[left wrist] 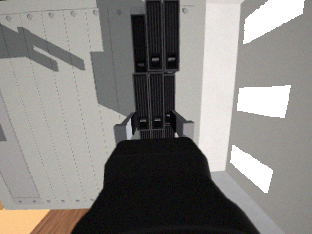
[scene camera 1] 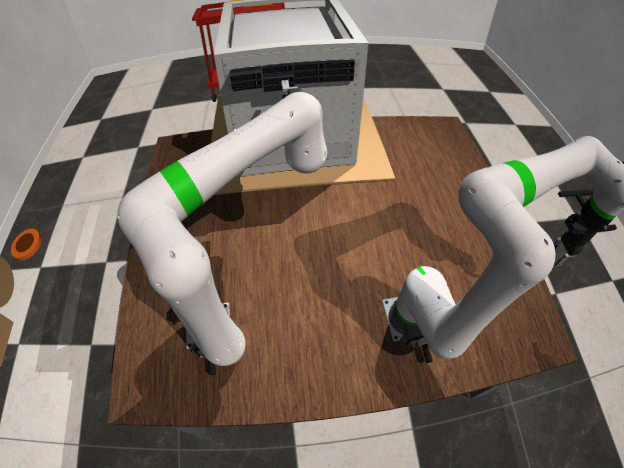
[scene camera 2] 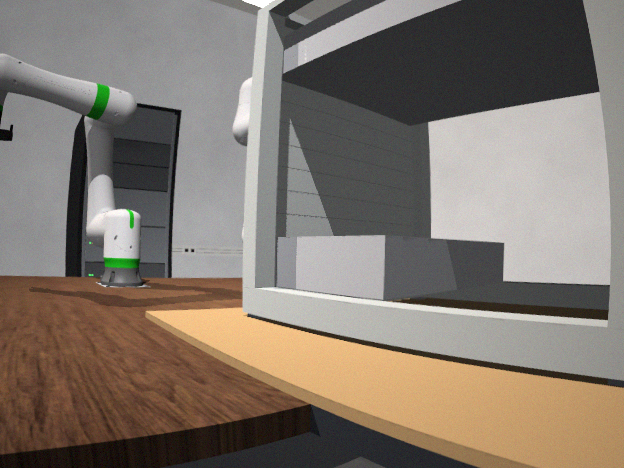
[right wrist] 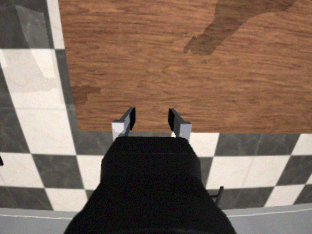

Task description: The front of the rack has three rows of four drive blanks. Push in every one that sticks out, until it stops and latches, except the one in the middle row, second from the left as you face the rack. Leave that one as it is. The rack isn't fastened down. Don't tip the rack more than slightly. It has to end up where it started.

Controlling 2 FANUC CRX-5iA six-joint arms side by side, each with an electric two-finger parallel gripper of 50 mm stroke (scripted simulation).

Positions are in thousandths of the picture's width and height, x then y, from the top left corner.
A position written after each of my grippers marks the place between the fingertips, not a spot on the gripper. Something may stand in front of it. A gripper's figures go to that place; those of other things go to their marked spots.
My left gripper (left wrist: 492, 506) is 16 cm from the lens. A grey rack (left wrist: 236, 314) is 31 cm from the lens. A drive blank (left wrist: 450, 344): 20 cm from the lens. The marked spots on the drive blank and the grey rack are 16 cm apart.
